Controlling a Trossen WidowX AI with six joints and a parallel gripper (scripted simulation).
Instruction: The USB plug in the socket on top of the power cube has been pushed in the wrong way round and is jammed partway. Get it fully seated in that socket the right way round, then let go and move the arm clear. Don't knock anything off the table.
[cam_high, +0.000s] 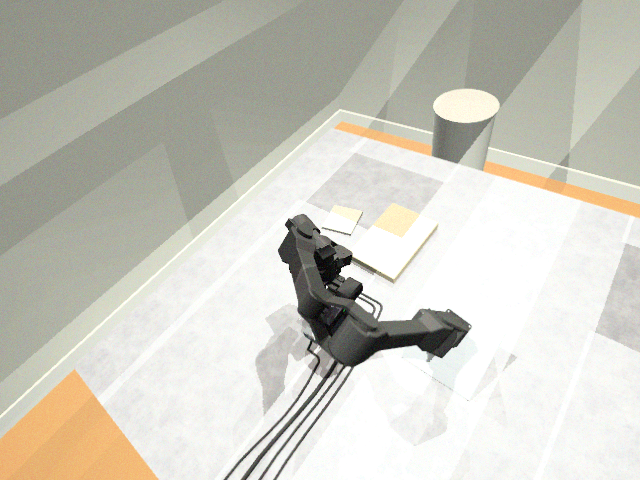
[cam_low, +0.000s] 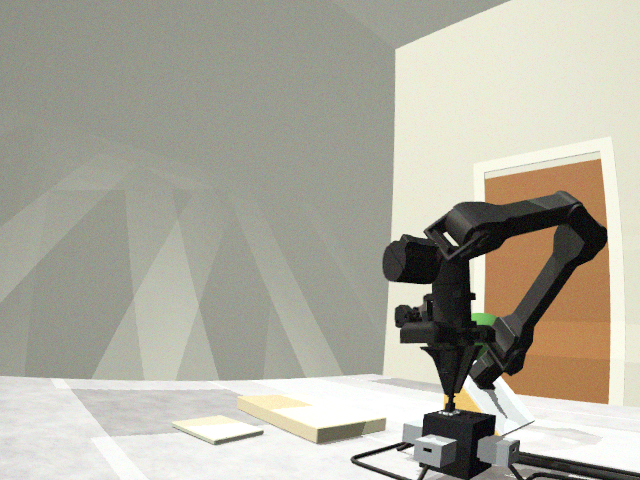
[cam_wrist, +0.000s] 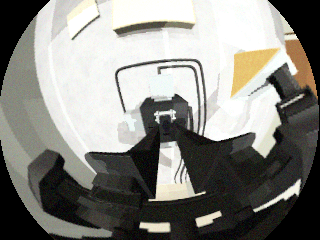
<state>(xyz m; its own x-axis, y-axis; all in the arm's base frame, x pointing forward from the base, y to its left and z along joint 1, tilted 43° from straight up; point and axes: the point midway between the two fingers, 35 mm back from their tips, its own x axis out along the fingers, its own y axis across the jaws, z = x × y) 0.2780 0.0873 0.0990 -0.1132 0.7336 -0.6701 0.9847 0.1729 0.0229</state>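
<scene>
Now: the black USB plug 1 cm below my gripper tip. Round my gripper tip: white tile: 23 cm ahead, 28 cm to the right, 10 cm below; cream board: 4 cm ahead, 31 cm to the right, 9 cm below.
</scene>
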